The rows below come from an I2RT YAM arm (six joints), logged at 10 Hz.
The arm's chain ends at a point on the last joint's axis. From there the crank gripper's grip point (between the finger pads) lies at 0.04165 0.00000 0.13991 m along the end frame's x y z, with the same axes.
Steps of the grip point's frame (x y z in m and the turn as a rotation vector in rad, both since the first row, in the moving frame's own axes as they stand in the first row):
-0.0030 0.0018 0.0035 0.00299 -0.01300 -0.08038
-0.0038 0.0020 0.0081 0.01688 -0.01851 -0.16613
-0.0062 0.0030 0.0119 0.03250 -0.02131 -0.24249
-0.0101 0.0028 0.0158 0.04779 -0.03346 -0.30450
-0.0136 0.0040 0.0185 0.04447 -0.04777 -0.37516
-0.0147 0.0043 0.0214 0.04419 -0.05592 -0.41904
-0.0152 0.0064 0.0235 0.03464 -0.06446 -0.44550
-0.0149 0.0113 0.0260 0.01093 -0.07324 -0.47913
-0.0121 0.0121 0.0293 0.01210 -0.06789 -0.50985
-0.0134 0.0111 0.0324 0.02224 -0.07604 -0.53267
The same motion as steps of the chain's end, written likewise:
-0.0010 0.0055 0.0030 0.00299 -0.01300 -0.08038
-0.0004 0.0110 0.0074 0.01688 -0.01851 -0.16613
-0.0015 0.0172 0.0113 0.03250 -0.02131 -0.24249
-0.0025 0.0212 0.0150 0.04779 -0.03346 -0.30450
-0.0030 0.0241 0.0172 0.04447 -0.04777 -0.37516
-0.0022 0.0257 0.0199 0.04419 -0.05592 -0.41904
-0.0013 0.0271 0.0216 0.03464 -0.06446 -0.44550
0.0001 0.0296 0.0236 0.01093 -0.07324 -0.47913
0.0028 0.0317 0.0270 0.01210 -0.06789 -0.50985
0.0034 0.0325 0.0301 0.02224 -0.07604 -0.53267

